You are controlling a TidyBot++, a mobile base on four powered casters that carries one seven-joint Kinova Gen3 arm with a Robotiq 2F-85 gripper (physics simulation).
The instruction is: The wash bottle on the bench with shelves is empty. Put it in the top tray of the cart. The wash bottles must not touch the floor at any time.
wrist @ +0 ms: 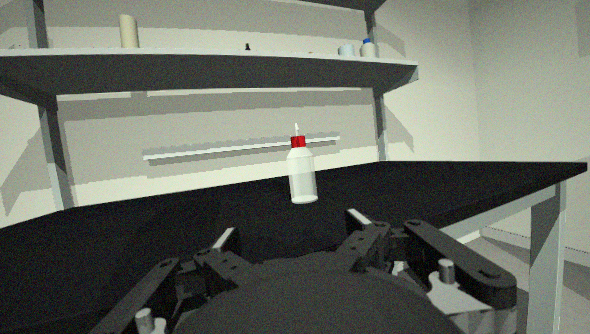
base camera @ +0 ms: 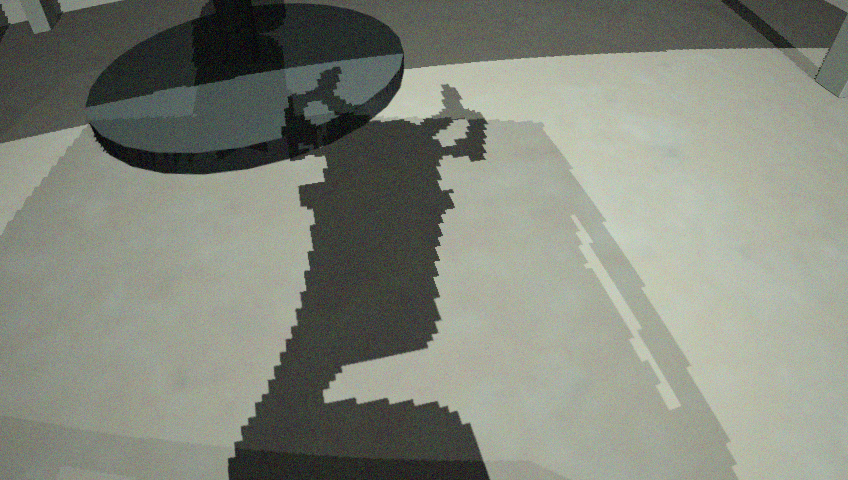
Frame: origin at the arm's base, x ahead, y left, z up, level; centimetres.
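Where they show: gripper, between the fingertips: (wrist: 293,230).
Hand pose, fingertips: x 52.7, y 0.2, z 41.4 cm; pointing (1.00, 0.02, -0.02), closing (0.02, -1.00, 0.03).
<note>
Each offset is from my fingertips to the centre of the thing. Level surfaces: height alone.
A clear wash bottle @(dz +3.8, dx +27.8, dy -2.7 cm) (wrist: 302,175) with a red cap and a white nozzle stands upright on the black bench top @(dz -4.8 cm) (wrist: 475,182), near the middle of the wrist view. My gripper (wrist: 293,230) is open and empty. Its fingers point toward the bottle from the near side, and the bottle stands beyond the fingertips, slightly right of midway between them. The cart does not show in either view.
A shelf (wrist: 240,72) runs above the bench, with a cream cylinder @(dz +49.8, dx +53.1, dy +49.6 cm) (wrist: 129,32), a pale blue container @(dz +45.4, dx +73.0, dy -31.1 cm) (wrist: 346,50) and a blue-capped bottle @(dz +49.8, dx +84.3, dy -46.1 cm) (wrist: 367,49) on it. A dark round base (base camera: 196,133) with a post stands on the floor at the upper left.
</note>
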